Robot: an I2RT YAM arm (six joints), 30 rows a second.
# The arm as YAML. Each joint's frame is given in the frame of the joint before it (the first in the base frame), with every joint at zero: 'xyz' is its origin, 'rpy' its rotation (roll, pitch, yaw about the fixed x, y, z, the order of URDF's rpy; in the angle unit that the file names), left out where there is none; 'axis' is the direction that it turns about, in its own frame. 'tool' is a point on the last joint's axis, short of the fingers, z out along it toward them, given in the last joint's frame.
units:
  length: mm
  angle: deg
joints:
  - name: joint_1
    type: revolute
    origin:
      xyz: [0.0, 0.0, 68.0]
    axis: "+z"
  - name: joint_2
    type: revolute
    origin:
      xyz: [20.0, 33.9, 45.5]
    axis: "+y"
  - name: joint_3
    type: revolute
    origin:
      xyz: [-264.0, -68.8, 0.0]
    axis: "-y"
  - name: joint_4
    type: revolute
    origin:
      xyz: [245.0, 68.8, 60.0]
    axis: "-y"
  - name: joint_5
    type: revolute
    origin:
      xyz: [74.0, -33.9, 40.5]
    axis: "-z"
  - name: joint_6
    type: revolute
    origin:
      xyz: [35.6, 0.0, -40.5]
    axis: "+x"
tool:
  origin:
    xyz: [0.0, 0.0, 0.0]
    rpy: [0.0, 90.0, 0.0]
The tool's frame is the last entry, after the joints.
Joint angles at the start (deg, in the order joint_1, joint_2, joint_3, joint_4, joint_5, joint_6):
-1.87 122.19 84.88 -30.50 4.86 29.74
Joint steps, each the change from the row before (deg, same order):
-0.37 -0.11 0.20 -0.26 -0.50 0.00
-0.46 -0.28 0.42 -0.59 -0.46 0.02
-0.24 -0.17 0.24 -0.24 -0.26 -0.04
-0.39 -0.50 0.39 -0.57 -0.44 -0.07
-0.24 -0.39 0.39 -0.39 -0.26 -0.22
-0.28 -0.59 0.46 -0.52 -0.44 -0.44
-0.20 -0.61 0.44 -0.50 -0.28 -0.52
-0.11 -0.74 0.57 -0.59 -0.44 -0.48
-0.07 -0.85 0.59 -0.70 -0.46 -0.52
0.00 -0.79 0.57 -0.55 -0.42 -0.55
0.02 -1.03 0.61 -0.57 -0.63 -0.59
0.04 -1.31 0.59 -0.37 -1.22 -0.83
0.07 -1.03 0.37 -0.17 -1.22 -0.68
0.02 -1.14 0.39 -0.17 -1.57 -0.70
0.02 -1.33 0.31 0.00 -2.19 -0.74
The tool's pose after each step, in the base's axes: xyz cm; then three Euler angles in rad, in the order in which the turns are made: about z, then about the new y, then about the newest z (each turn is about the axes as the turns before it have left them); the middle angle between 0 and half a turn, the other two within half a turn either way. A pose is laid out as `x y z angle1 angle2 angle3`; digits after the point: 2 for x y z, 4 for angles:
43.30 -1.96 13.63 -0.2379 2.7464 0.3352
43.31 -2.29 13.99 -0.2245 2.7459 0.3555
43.34 -2.45 14.21 -0.2159 2.7437 0.3668
43.33 -2.72 14.72 -0.2012 2.7393 0.3857
43.35 -2.89 15.16 -0.1918 2.7331 0.3947
43.36 -3.07 15.77 -0.1751 2.7247 0.4072
43.35 -3.21 16.39 -0.1646 2.7156 0.4114
43.35 -3.26 17.16 -0.1459 2.7037 0.4221
43.31 -3.29 18.01 -0.1268 2.6913 0.4318
43.28 -3.26 18.83 -0.1089 2.6774 0.4385
43.21 -3.20 19.84 -0.0836 2.6590 0.4506
43.10 -3.08 21.06 -0.0388 2.6321 0.4747
42.99 -2.95 21.98 0.0032 2.6096 0.4976
42.83 -2.82 22.99 0.0523 2.5837 0.5259
42.62 -2.66 24.11 0.1156 2.5504 0.5634

